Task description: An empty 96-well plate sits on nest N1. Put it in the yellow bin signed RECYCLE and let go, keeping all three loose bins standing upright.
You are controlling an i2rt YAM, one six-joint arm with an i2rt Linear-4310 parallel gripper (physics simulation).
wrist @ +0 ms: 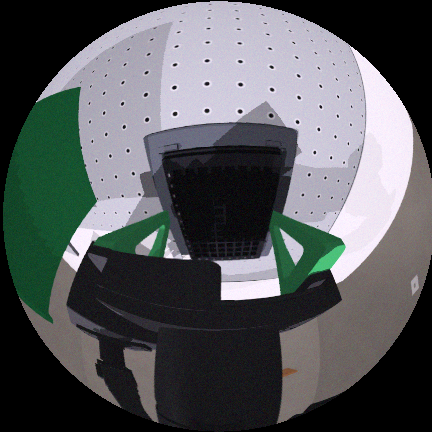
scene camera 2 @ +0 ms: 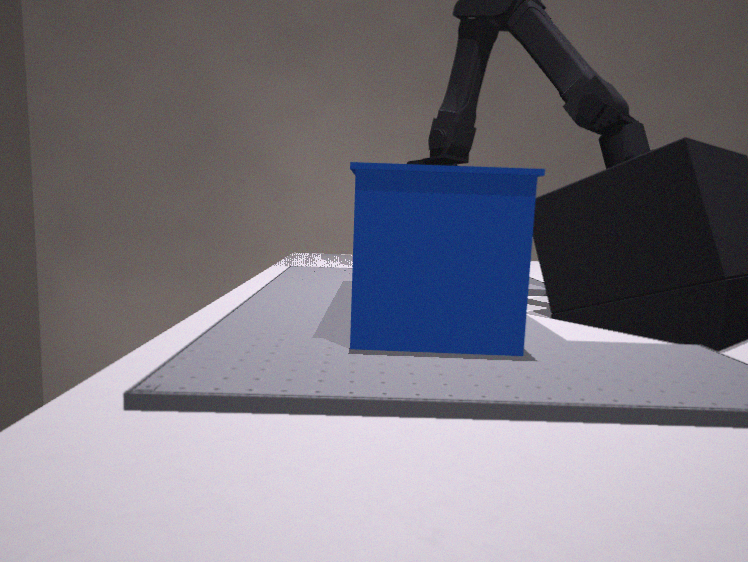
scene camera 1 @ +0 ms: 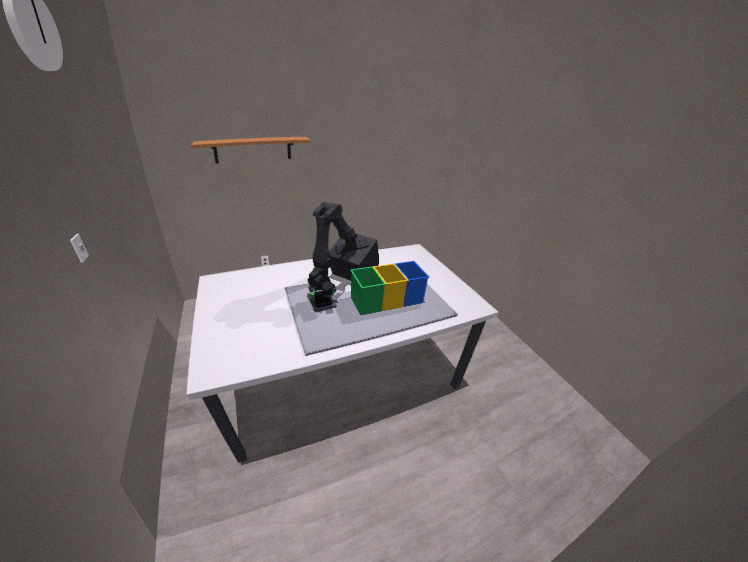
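Pixels of known places: gripper, fingertip midpoint: (wrist: 219,215) (scene camera 1: 322,298); arm's base, origin of the base link: (wrist: 110,338) (scene camera 2: 632,178) (scene camera 1: 351,246).
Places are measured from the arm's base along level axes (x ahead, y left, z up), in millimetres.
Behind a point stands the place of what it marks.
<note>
The dark 96-well plate (wrist: 225,200) {x 266, y -219, z -178 mm} sits in the grey nest N1 (wrist: 220,132) {x 320, y -207, z -185 mm} in the wrist view. My gripper (wrist: 219,215) {x 249, y -216, z -178 mm} is open, its green fingers at the left and right sides of the plate's near part. In scene camera 1 my gripper (scene camera 1: 322,294) {x 249, y -216, z -178 mm} is low over the left part of the board, and the plate is mostly hidden under it. The yellow bin (scene camera 1: 394,293) {x 388, y 148, z -91 mm} stands upright between the green bin (scene camera 1: 367,296) {x 404, y -5, z -79 mm} (wrist: 40,185) and the blue bin (scene camera 1: 416,288) {x 375, y 279, z -84 mm} (scene camera 2: 444,265) {x 281, y 334, z -111 mm}, both upright. The sign RECYCLE cannot be read.
The bins stand in a row on the grey perforated board (scene camera 1: 338,338) {x 551, y -181, z -197 mm} (scene camera 2: 272,380) {x 414, y 449, z -197 mm}, to the right of my gripper in scene camera 1. The green bin is the nearest to it. The black arm base (scene camera 1: 356,256) {x 87, y 9, z -21 mm} (scene camera 2: 634,241) {x 35, y 126, z -88 mm} stands behind the board on the white table (scene camera 1: 241,356) {x 574, y -632, z -210 mm}.
</note>
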